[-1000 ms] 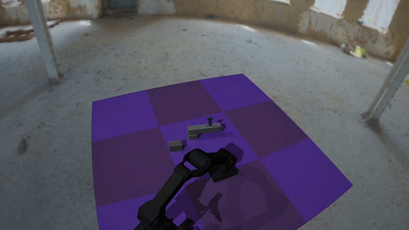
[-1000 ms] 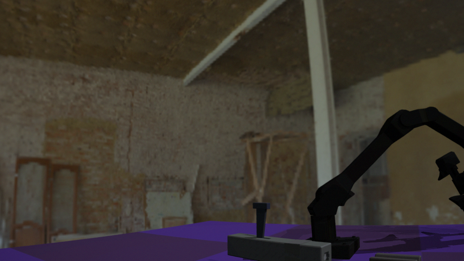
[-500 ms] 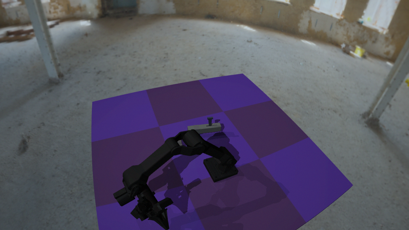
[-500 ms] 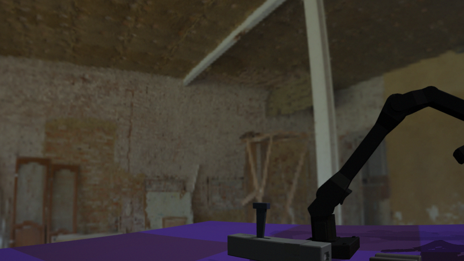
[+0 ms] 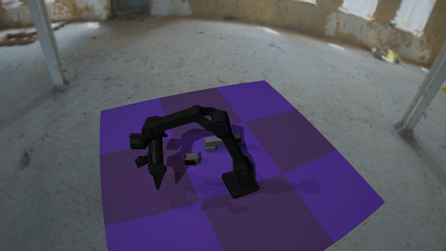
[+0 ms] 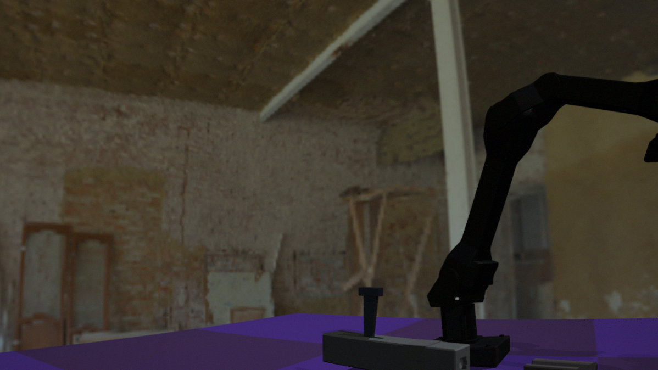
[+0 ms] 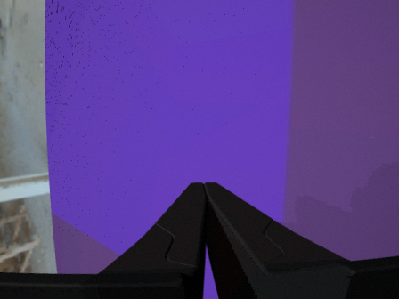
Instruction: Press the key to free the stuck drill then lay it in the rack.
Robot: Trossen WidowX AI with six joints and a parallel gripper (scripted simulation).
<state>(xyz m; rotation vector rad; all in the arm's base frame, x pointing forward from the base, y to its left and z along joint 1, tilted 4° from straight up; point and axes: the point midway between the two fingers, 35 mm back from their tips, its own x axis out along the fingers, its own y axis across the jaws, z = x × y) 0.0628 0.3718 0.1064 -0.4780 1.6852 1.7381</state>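
Right now my gripper tip is 420 mm to the left of the dark key, 220 mm short of it and 30 mm above it. Round my gripper tip: grey housing block: 390 mm to the right, 230 mm ahead, 90 mm below; then drill: 370 mm to the right, 230 mm ahead, 80 mm below; then rack: 210 mm to the right, 200 mm ahead, 110 mm below.
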